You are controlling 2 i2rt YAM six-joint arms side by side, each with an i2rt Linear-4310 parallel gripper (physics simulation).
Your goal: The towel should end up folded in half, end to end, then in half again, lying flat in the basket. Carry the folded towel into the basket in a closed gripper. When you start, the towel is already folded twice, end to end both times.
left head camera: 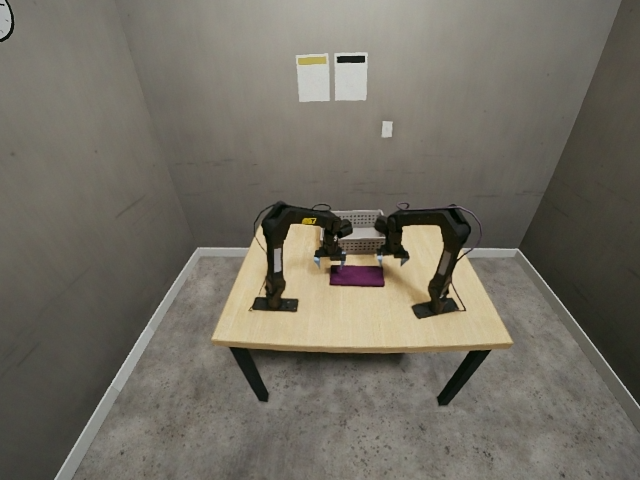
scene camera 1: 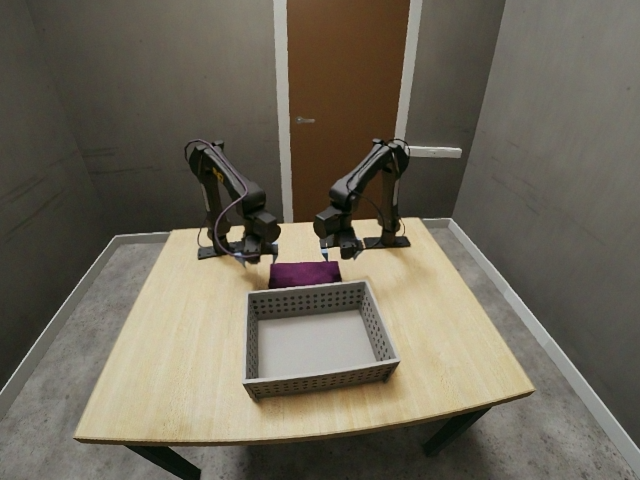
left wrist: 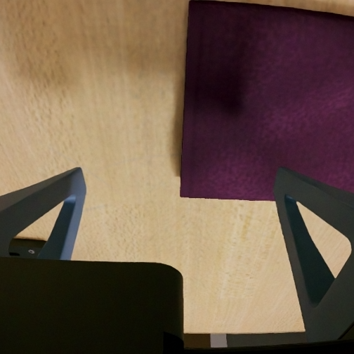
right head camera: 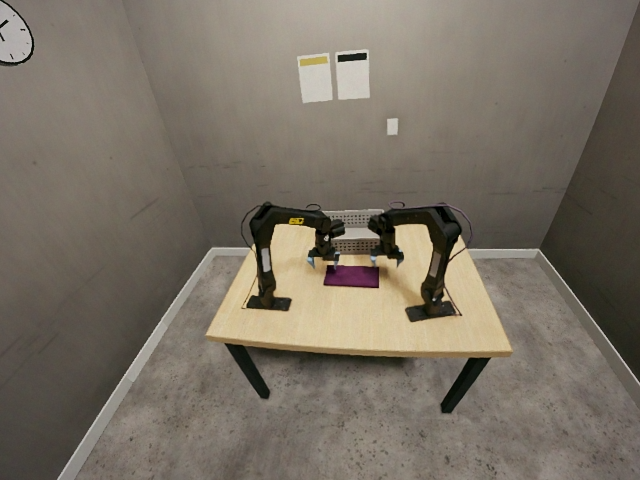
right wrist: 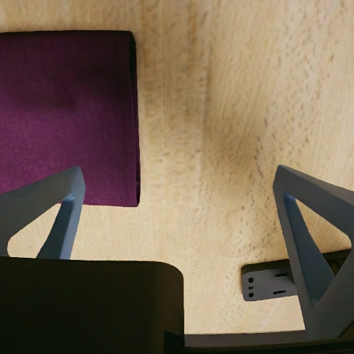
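The purple towel (left head camera: 361,277) (right head camera: 354,277) (scene camera 1: 305,274) (left wrist: 290,100) (right wrist: 65,115) lies folded and flat on the table, outside the basket. The grey perforated basket (left head camera: 362,245) (right head camera: 356,245) (scene camera 1: 315,343) stands behind it in the head views and looks empty in the scene view. My left gripper (left head camera: 329,267) (right head camera: 324,267) (left wrist: 179,177) is open, pointing down above the towel's left end, whose side edge shows between its fingers in the left wrist view. My right gripper (left head camera: 391,265) (right head camera: 386,265) (right wrist: 178,175) is open, pointing down above the towel's right end. Neither holds the towel.
The wooden table (left head camera: 330,325) (right head camera: 330,325) (scene camera 1: 439,361) bears both arm bases, left (left head camera: 275,304) and right (left head camera: 435,308), in front of the towel at either side. In the head views the two forearms reach over the table and partly hide the basket's sides.
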